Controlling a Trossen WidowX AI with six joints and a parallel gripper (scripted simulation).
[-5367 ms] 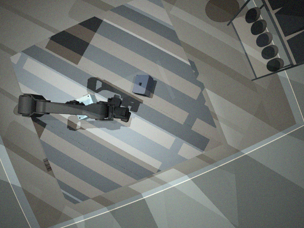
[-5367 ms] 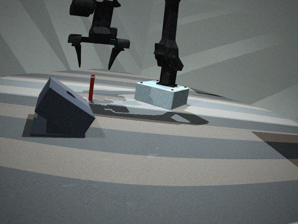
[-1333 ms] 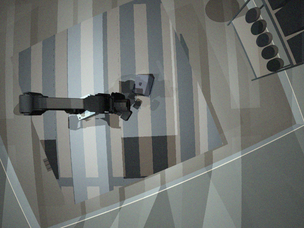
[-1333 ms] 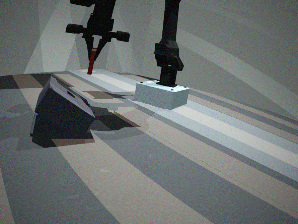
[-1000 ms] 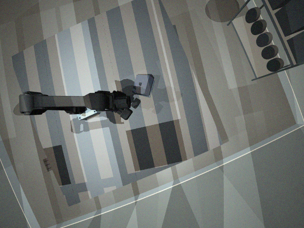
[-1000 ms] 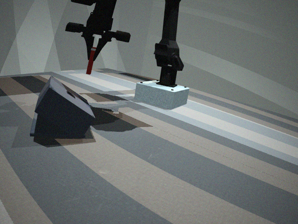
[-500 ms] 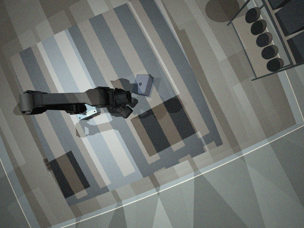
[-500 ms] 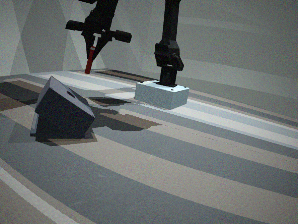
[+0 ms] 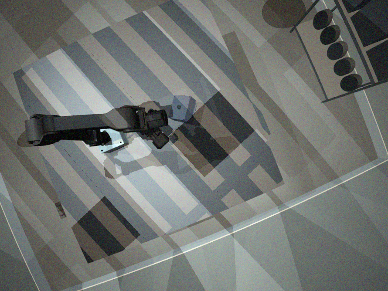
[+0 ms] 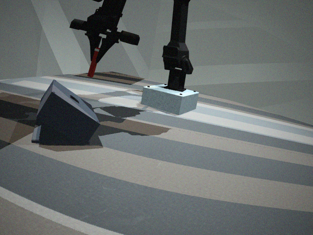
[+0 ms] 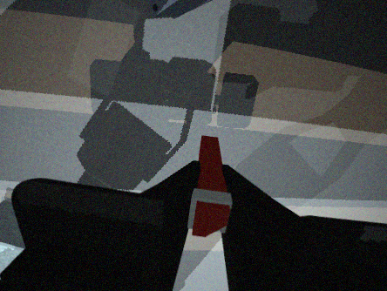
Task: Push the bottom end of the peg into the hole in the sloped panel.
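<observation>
Now: gripper tip 170 mm short of the sloped panel, 90 mm above it and 50 mm to the right of it. Also, from my gripper tip: red peg: 20 mm above.
</observation>
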